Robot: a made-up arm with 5 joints.
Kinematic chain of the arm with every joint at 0, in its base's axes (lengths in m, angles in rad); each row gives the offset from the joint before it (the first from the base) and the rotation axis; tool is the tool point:
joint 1: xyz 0 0 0.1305 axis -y
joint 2: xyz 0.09 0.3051 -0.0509 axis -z
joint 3: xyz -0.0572 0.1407 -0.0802 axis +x
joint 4: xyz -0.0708 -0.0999 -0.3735 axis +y
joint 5: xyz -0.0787 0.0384 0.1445 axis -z
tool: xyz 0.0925 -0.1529 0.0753
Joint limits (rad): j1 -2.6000..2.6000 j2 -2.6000..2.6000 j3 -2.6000..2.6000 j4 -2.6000..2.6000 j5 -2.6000..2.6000
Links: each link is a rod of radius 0.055 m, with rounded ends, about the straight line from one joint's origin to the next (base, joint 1, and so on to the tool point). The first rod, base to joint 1, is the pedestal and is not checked.
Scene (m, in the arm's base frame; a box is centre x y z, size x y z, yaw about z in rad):
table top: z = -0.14
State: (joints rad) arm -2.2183 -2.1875 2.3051 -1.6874 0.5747
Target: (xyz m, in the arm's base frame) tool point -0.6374 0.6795 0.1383
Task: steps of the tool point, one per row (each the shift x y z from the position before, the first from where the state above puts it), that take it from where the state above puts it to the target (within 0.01 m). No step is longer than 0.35 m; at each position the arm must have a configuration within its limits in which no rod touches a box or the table.
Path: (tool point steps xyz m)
1: -0.0473 0.1124 0.2246
2: -0.1621 0.1609 0.1573
3: -0.2259 0.1922 0.0359
4: -0.2175 0.2034 -0.1037
5: -0.1380 0.1944 -0.2202
6: -0.0109 0.1673 -0.2800

